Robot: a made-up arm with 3 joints. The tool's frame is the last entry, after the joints.
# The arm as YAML. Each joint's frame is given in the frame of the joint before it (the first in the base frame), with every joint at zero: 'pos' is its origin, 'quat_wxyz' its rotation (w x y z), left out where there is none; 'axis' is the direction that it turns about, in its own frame. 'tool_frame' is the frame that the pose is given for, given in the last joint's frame.
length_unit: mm
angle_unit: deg
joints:
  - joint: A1
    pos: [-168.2, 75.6, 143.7]
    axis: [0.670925, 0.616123, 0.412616]
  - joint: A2
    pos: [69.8, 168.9, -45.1]
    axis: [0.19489, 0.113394, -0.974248]
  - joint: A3
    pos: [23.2, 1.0, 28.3]
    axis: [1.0, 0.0, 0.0]
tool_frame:
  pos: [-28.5, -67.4, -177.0]
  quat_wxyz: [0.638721, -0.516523, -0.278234, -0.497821]
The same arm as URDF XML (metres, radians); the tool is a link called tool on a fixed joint. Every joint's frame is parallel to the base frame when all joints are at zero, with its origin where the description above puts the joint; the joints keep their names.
<robot name="arm">
<joint name="A1" type="continuous"><parent link="base_link"/><child link="link1"/><origin xyz="-0.1682 0.0756 0.1437" rpy="0.0000 0.0000 0.0000"/><axis xyz="0.670925 0.616123 0.412616"/></joint>
<joint name="A2" type="continuous"><parent link="link1"/><child link="link2"/><origin xyz="0.0698 0.1689 -0.0451" rpy="0.0000 0.0000 0.0000"/><axis xyz="0.194909 0.113405 -0.974243"/></joint>
<joint name="A3" type="continuous"><parent link="link2"/><child link="link3"/><origin xyz="0.0232 0.0010 0.0283" rpy="0.0000 0.0000 0.0000"/><axis xyz="1 0 0"/></joint>
<joint name="tool_joint" type="fixed"><parent link="link3"/><child link="tool"/><origin xyz="-0.0285 -0.0674 -0.1770" rpy="-0.8876 -1.0546 -0.7839"/></joint>
<link name="base_link"/>
<link name="link1"/>
<link name="link2"/>
<link name="link3"/>
<link name="tool"/>
</robot>

